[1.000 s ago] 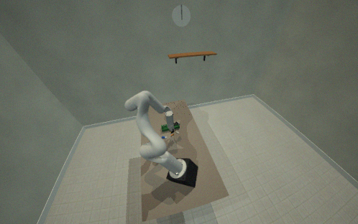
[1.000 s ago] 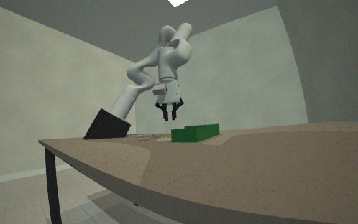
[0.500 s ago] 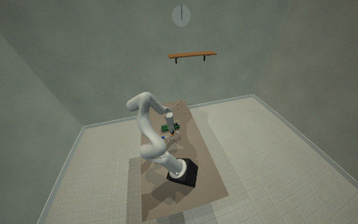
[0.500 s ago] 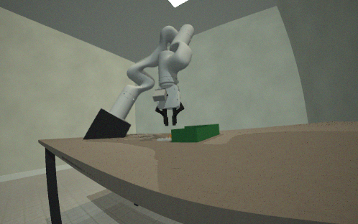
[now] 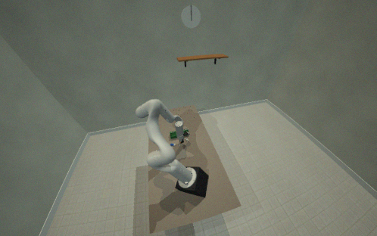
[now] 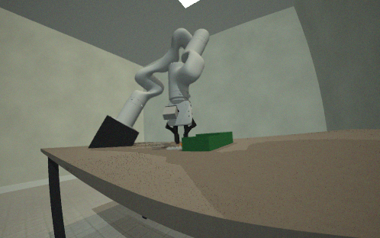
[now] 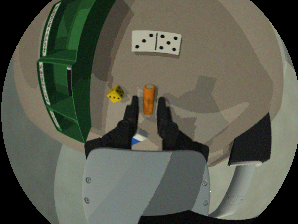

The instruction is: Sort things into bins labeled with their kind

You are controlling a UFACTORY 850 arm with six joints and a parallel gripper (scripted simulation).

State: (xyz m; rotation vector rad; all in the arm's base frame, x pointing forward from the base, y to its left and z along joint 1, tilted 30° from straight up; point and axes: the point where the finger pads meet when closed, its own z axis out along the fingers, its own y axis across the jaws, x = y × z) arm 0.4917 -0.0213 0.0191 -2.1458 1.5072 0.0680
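Right now the orange battery is 3 cm below my hand. From my hand the other things lie so: blue thing (10 cm to the left, 3 cm below, 2 cm behind); white domino (8 cm to the right, 3 cm below, 3 cm ahead); yellow die (5 cm ahead, 3 cm below, 1 cm to the left).
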